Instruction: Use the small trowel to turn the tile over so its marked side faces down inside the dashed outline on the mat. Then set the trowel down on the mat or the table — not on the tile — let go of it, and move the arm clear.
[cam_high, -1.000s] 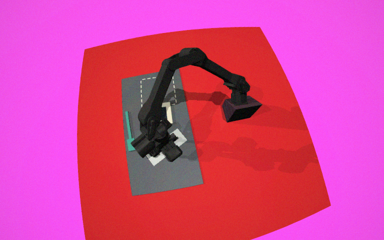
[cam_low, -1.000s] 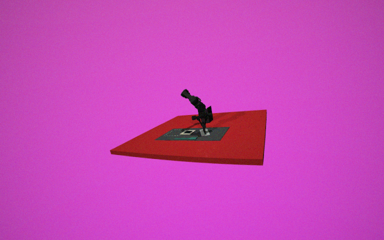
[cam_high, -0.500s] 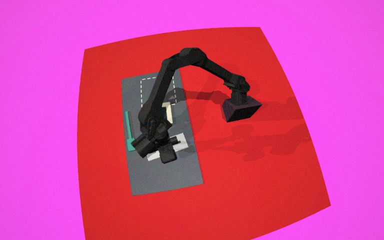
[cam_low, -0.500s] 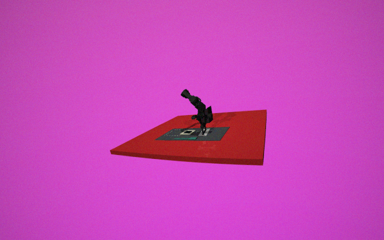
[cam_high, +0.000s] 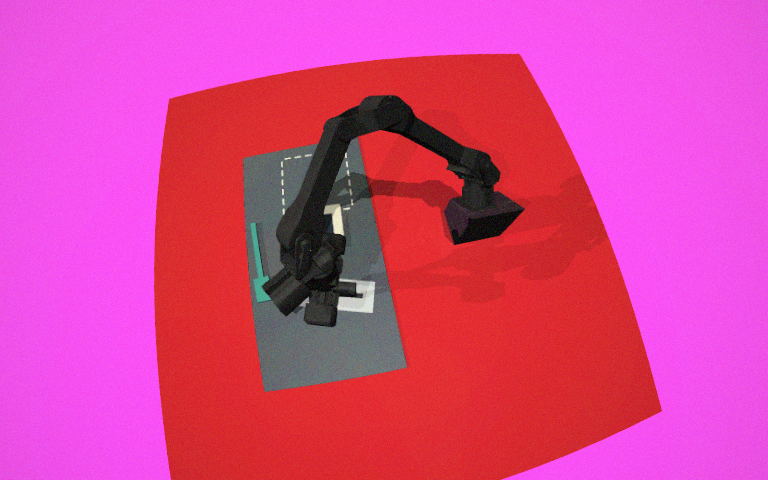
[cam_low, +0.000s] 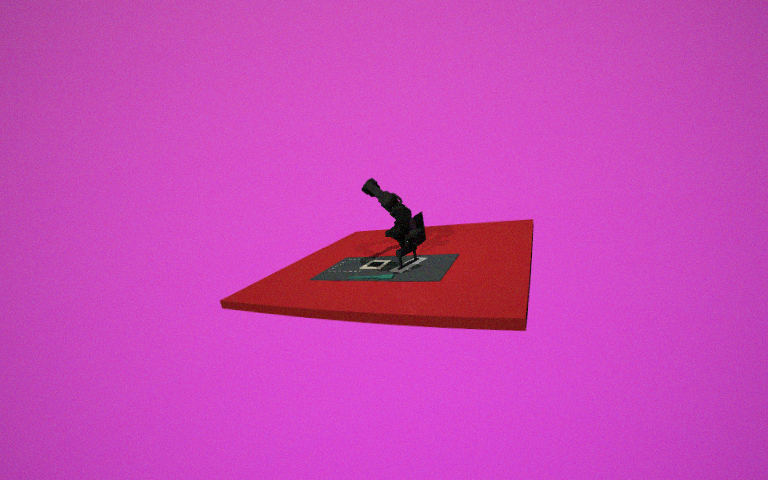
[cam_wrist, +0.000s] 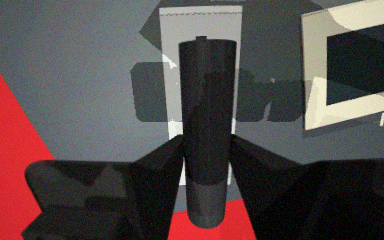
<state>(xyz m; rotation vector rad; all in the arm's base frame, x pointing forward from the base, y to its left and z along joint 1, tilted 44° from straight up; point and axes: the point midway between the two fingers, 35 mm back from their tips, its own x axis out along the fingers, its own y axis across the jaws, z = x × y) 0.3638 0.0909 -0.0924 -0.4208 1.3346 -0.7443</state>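
My gripper tip is now 11 cm to the left of the grey mat, 8 cm above it and 4 cm short of it. The rest, counted from my gripper tip: teal trowel 17 cm ahead, 8 cm to the right, 6 cm below; tile 17 cm to the right, 6 cm below, 1 cm ahead.
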